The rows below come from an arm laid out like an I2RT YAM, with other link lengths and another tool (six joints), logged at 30 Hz.
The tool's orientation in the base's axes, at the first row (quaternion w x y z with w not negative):
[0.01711 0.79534 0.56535 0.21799]
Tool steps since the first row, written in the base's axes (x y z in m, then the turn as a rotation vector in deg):
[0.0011 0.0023 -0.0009 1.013 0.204 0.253]
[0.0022 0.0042 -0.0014 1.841 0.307 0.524]
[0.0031 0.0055 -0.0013 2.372 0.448 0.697]
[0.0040 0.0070 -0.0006 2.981 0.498 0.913]
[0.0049 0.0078 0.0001 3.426 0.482 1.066]
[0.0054 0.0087 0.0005 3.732 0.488 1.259]
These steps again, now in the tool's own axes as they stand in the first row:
[0.0021 -0.0001 0.0017 0.537 0.899 0.187]
[0.0039 0.0001 0.0030 0.939 1.675 0.267]
[0.0054 0.0004 0.0035 1.265 2.145 0.336]
[0.0072 0.0009 0.0035 1.543 2.729 0.375]
[0.0084 0.0016 0.0034 1.696 3.174 0.396]
[0.0095 0.0018 0.0034 1.846 3.497 0.335]

